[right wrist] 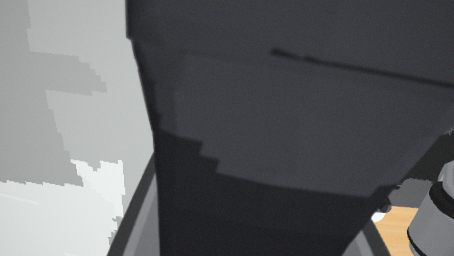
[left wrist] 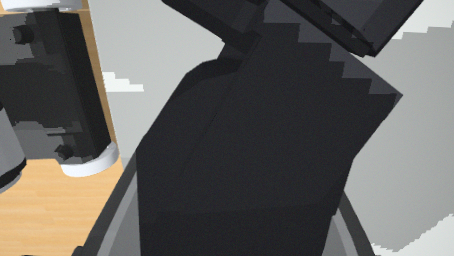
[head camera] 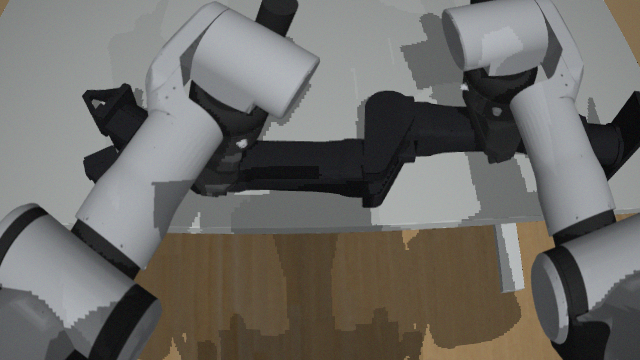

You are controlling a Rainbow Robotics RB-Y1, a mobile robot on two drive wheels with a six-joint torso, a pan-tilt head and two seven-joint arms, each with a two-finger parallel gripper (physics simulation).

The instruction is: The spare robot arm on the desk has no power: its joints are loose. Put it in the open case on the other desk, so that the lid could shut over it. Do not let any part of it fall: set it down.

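Seen in the pictures: left gripper, fingertip midpoint: [left wrist: 230,148] [head camera: 211,168]; right gripper, fingertip midpoint: [head camera: 486,138]; robot's base at its link origin: [left wrist: 84,81].
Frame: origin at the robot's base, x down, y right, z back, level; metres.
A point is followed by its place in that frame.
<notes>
The black spare arm [head camera: 305,165] [left wrist: 240,125] [right wrist: 280,115] stretches across the desk [head camera: 335,55] @(x -0.721, y 0.075, z -0.722 m), bent at its middle joint, with a forked end at the left of the head view and a flat plate at the right. My left gripper [head camera: 220,180] @(x -0.756, y -0.112, z -0.503 m) [left wrist: 230,148] @(x -0.756, y -0.112, z -0.503 m) is shut on its left link, near the forked end. My right gripper [head camera: 500,147] @(x -0.772, y 0.276, z -0.522 m) [right wrist: 241,160] @(x -0.772, y 0.276, z -0.522 m) is shut on its right link, near the plate. Dark links fill the space between the fingers in both wrist views. Whether the arm touches the desk top is hard to tell. The open case does not show.
The desk's near edge runs just in front of the spare arm. A pale desk leg [head camera: 510,257] stands below it at the right, on the wooden floor [head camera: 210,280] @(x -0.001, y -0.260, z -0.552 m). A dark block with white round ends [left wrist: 85,85] @(x -0.130, y -0.013, z -0.077 m) shows at the left of the left wrist view.
</notes>
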